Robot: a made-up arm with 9 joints.
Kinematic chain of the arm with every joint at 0, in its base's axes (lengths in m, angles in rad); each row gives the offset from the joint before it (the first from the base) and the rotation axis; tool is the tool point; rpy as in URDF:
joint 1: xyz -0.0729 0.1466 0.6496 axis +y
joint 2: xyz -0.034 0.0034 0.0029 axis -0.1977 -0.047 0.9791
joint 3: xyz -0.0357 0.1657 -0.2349 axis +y
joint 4: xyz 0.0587 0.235 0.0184 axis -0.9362 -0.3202 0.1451
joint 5: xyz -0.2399 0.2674 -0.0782 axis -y
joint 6: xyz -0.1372 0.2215 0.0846 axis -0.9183 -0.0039 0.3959
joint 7: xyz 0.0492 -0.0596 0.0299 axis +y
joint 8: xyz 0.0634 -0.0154 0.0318 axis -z
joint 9: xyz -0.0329 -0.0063 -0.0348 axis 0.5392 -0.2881 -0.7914
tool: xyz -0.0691 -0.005 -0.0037 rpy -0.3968 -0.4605 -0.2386
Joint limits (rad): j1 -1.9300..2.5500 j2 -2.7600..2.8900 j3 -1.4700..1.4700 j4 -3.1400..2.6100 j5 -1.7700..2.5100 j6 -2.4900..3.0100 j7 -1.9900..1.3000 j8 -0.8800..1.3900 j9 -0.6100..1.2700
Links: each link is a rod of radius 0.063 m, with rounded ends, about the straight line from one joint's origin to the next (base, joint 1, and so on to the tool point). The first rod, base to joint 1, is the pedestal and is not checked.
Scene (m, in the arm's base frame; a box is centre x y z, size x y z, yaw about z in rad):
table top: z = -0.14
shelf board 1: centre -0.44 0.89 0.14 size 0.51 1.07 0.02 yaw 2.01
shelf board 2: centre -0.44 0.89 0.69 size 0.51 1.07 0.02 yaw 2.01
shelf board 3: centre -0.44 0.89 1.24 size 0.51 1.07 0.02 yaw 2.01
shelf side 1: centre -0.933 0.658 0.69 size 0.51 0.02 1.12 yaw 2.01
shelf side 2: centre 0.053 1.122 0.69 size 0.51 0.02 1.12 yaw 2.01
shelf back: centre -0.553 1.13 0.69 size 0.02 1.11 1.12 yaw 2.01
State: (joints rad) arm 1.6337 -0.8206 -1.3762 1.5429 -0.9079 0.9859 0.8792 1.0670 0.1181
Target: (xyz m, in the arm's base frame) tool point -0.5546 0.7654 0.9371
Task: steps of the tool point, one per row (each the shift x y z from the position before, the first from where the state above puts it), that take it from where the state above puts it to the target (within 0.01 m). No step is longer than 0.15 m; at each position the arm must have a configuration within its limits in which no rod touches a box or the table.
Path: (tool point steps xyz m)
1: -0.0244 0.0166 0.1255
2: 0.0108 -0.0117 0.1199
3: 0.0473 -0.0316 0.0994
4: 0.0798 -0.0379 0.0698
5: -0.0408 0.0737 0.0469
6: -0.0234 0.0722 0.0777
7: 0.0036 0.0626 0.1003
8: 0.0360 0.0466 0.1108
9: 0.0680 0.0261 0.1080
10: -0.0502 0.0819 0.0584
11: -0.0433 0.1025 0.0258
12: -0.0430 0.1096 -0.0190
13: -0.0473 0.0972 -0.0652

